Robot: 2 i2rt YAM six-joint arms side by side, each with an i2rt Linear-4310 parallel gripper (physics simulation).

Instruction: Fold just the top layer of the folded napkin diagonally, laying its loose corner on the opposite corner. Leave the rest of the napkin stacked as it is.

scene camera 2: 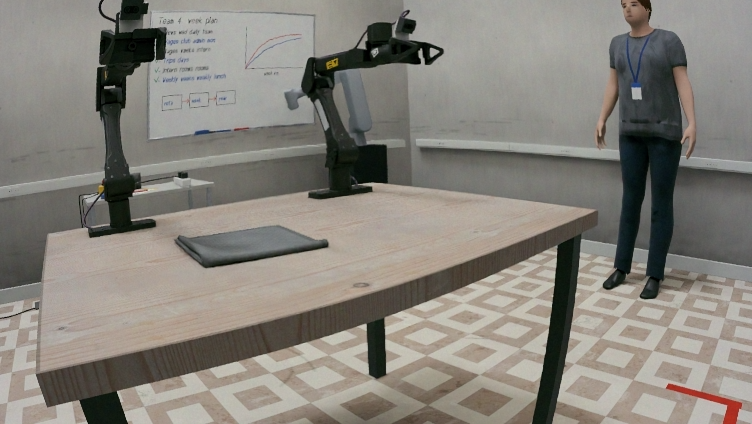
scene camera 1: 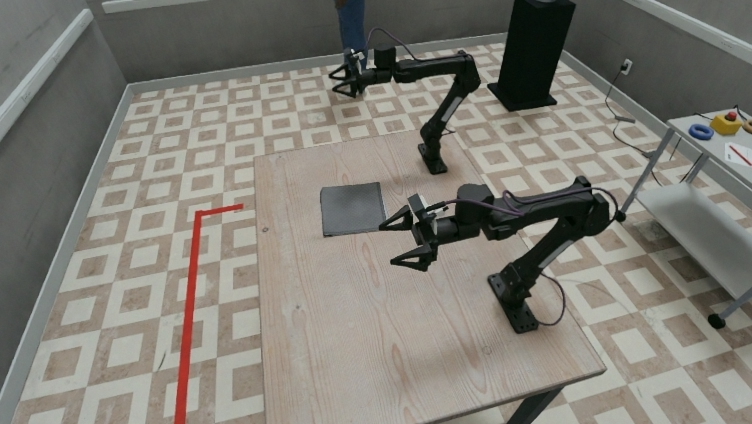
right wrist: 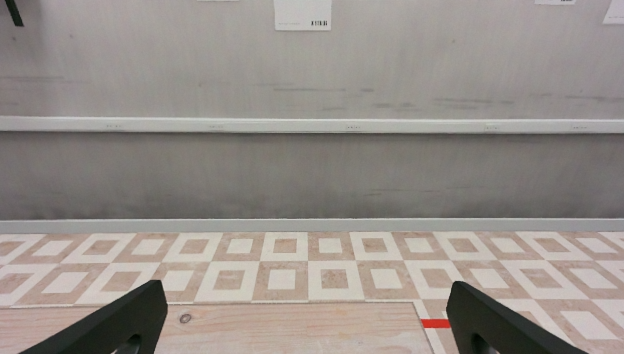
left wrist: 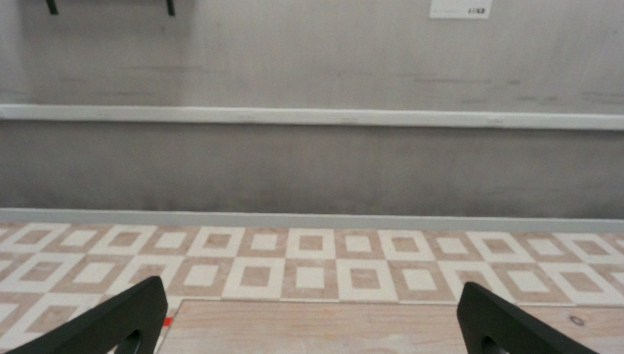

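Observation:
The dark grey folded napkin (scene camera 1: 352, 209) (scene camera 2: 255, 245) lies flat on the table as a roughly square stack. In scene camera 2 its near-left edge looks thick and rounded, with layers showing at the left corner. Its separate corners are too small to tell apart. My left gripper (scene camera 1: 386, 245) (scene camera 2: 434, 57) (left wrist: 312, 294) is open and empty, raised above the table. My right gripper (scene camera 1: 331, 82) (scene camera 2: 131, 46) (right wrist: 307, 293) is open and empty, also raised high. Neither gripper touches the napkin. The napkin does not show in either wrist view.
The wooden table (scene camera 1: 315, 337) (scene camera 2: 447, 221) (left wrist: 310, 325) (right wrist: 300, 327) bears both arm bases along one long side. A cart (scene camera 1: 684, 226) with small items stands beyond that side. A person (scene camera 2: 647, 84) stands on the floor away from the table. A black pedestal (scene camera 1: 534, 52) stands near the wall.

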